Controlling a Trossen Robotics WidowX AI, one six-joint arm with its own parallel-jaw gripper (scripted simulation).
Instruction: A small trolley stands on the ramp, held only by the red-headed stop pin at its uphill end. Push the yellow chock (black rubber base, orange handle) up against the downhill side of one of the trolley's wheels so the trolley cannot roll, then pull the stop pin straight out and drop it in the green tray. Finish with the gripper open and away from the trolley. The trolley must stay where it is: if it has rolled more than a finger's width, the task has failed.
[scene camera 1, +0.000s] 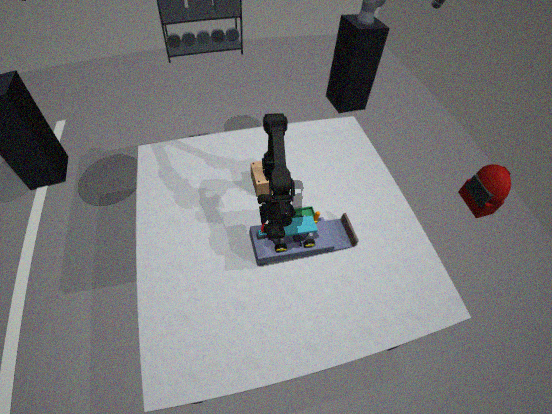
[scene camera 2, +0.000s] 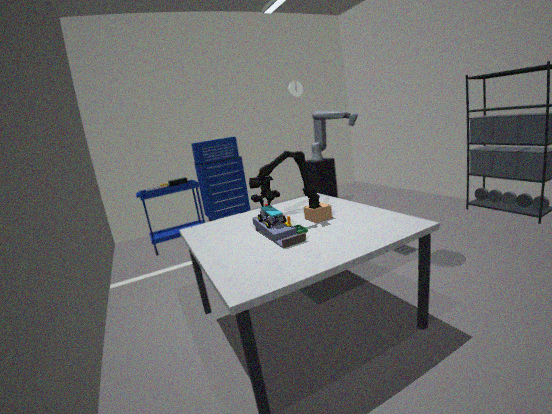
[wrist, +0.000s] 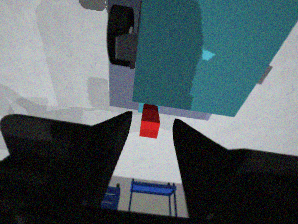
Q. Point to my gripper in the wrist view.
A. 152, 119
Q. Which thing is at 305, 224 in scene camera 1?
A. A teal trolley.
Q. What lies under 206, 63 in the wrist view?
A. A teal trolley.
